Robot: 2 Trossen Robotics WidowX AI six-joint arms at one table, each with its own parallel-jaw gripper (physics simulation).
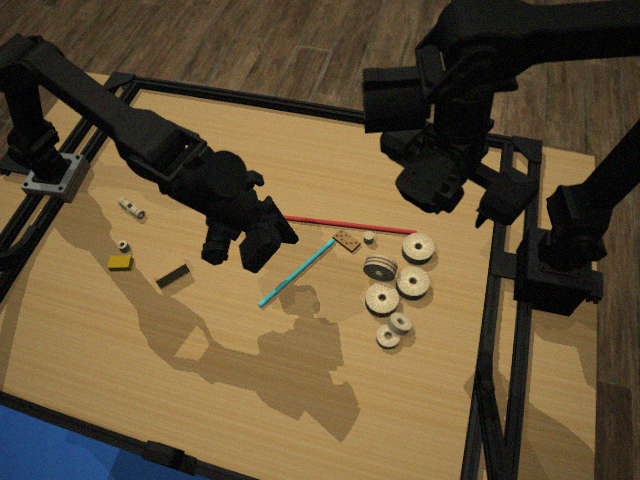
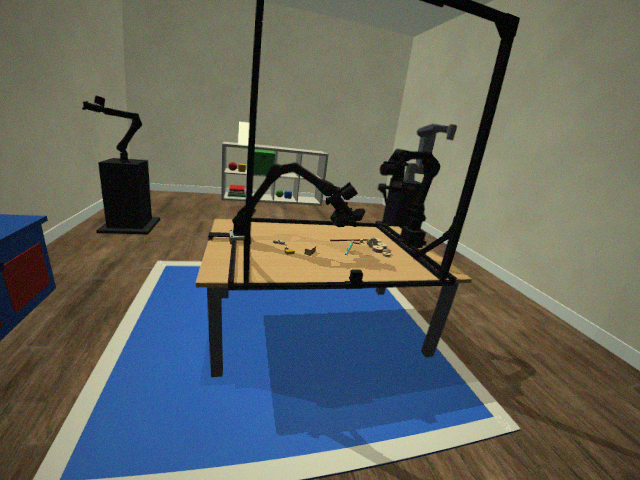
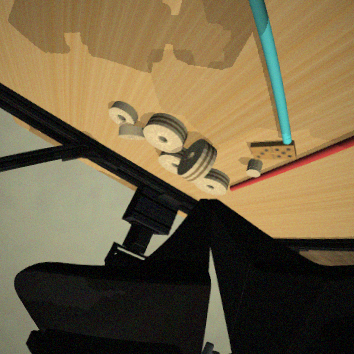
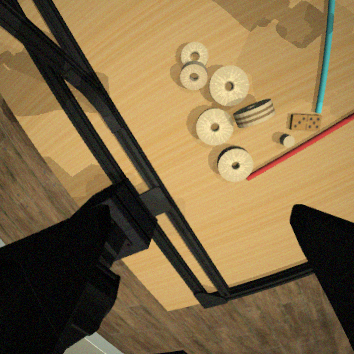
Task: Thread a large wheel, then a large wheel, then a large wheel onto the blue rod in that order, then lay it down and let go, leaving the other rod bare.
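Frame: origin at the left arm's base, x ahead, y left, z up, level; centimetres.
Seen in the pictures: left gripper, fingertip midpoint: [image 1: 296, 240] [image 2: 355, 226] [image 3: 207, 206]; right gripper, fingertip midpoint: [image 2: 394, 204] [image 4: 201, 213]; left arm's base, link origin: [image 1: 52, 170] [image 2: 239, 233]; right arm's base, link origin: [image 1: 560, 257] [image 2: 414, 229] [image 3: 142, 226].
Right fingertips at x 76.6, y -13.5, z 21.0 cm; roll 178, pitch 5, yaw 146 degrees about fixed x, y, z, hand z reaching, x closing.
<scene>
Offsets run from my right fingertips to a thing's top centre. "*": to the spot under its first point.
The blue rod {dz -23.8, dx -22.3, dy +0.0 cm} [image 1: 296, 272] [image 3: 274, 70] [image 4: 324, 60] lies flat on the table with nothing on it. The red rod {dz -23.8, dx -15.4, dy +11.1 cm} [image 1: 351, 225] [image 3: 298, 163] [image 4: 302, 147] lies behind it, also bare. Three large wheels {dz -22.6, dx -1.8, dy +7.5 cm} [image 1: 418, 247] {dz -22.6, dx -2.2, dy +0.5 cm} [image 1: 412, 282] {dz -22.6, dx -7.0, dy -3.4 cm} [image 1: 382, 298] lie flat at the right, and a fourth {dz -19.1, dx -7.9, dy +1.7 cm} [image 1: 380, 268] [image 3: 197, 159] leans tilted among them. My left gripper [image 1: 290, 235] [image 3: 207, 206] is shut and empty, and hovers above the table near the rod's far end. My right gripper [image 1: 456, 214] [image 4: 201, 213] is open and empty, high above the table's right edge.
Two small wheels {dz -21.6, dx -3.7, dy -7.4 cm} [image 1: 399, 323] {dz -23.4, dx -5.3, dy -9.6 cm} [image 1: 388, 336] lie in front of the large ones. A domino tile {dz -23.9, dx -14.7, dy +7.8 cm} [image 1: 347, 240] and a small cylinder {dz -22.9, dx -10.8, dy +8.6 cm} [image 1: 369, 237] lie by the blue rod's far tip. A yellow block {dz -23.2, dx -55.0, dy -3.5 cm} [image 1: 120, 262], a dark block {dz -21.7, dx -44.9, dy -3.8 cm} [image 1: 173, 276] and small parts {* dz -22.8, dx -57.0, dy +8.0 cm} [image 1: 131, 208] lie at the left. A black frame [image 1: 494, 286] borders the table.
</scene>
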